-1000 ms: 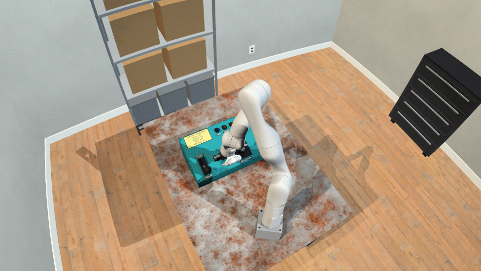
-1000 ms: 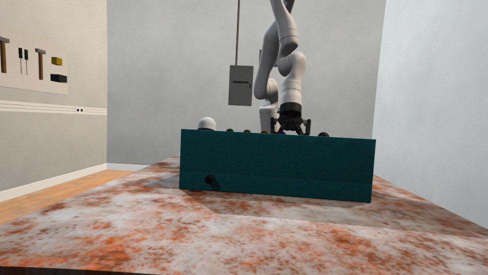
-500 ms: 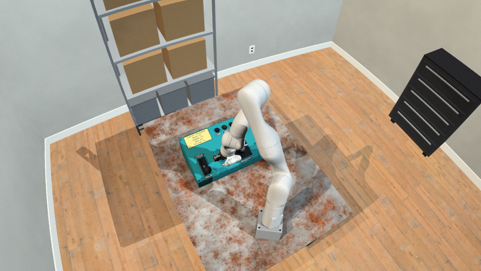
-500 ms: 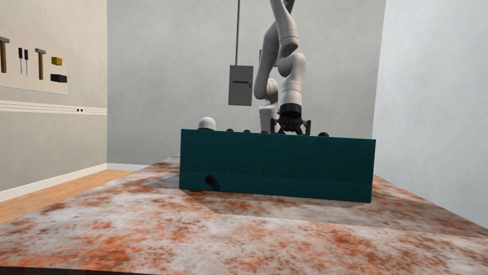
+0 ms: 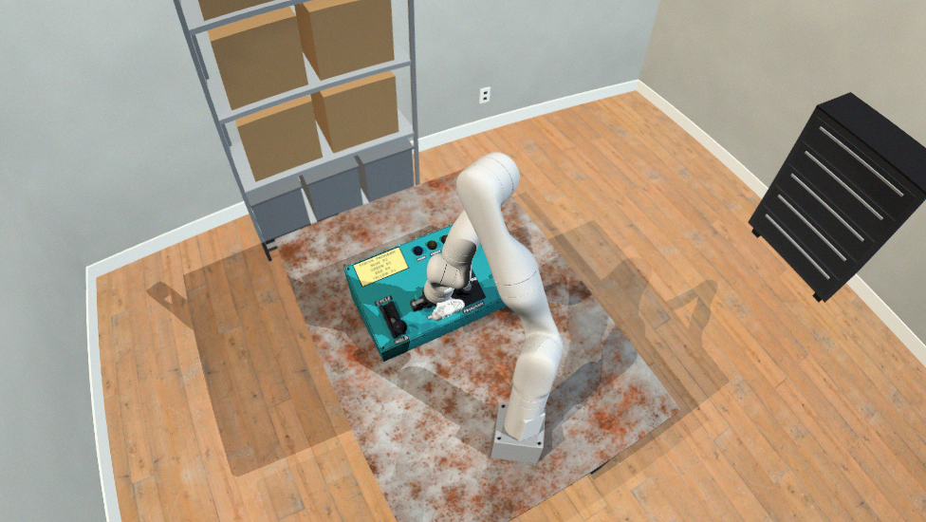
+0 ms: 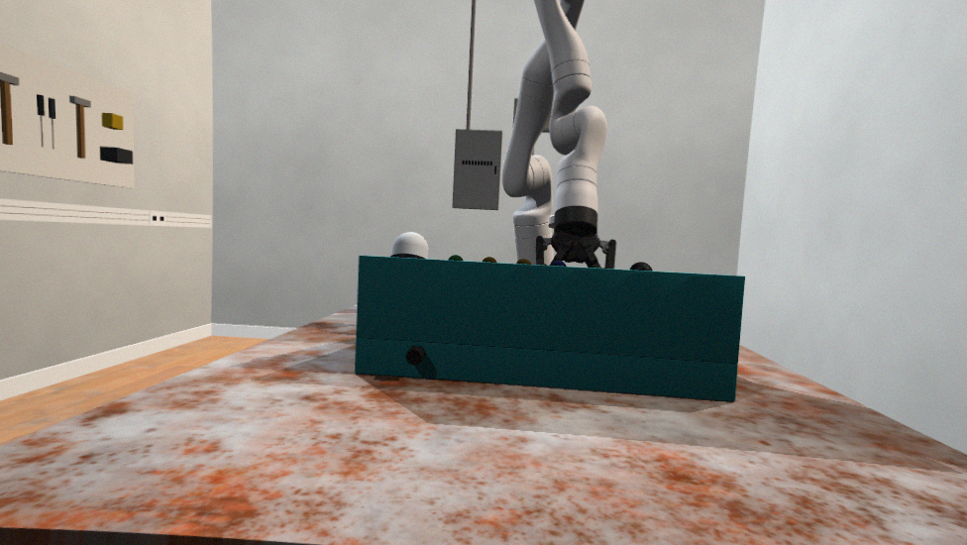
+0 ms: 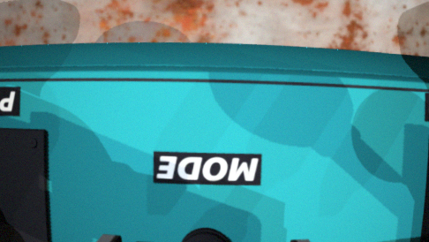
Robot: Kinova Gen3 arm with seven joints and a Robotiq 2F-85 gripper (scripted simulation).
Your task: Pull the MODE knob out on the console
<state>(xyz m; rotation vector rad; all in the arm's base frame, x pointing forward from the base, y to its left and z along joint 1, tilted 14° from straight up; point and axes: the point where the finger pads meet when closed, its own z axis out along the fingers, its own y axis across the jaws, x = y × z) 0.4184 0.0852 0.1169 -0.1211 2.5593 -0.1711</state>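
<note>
My hand is 1 cm above the mode knob. From my hand the other things lie so: program dial (11 cm to the right, 1 cm below, 1 cm ahead); hold lever (12 cm to the left, 2 cm behind); check switch (24 cm to the right, 1 cm below, 1 cm ahead).
</note>
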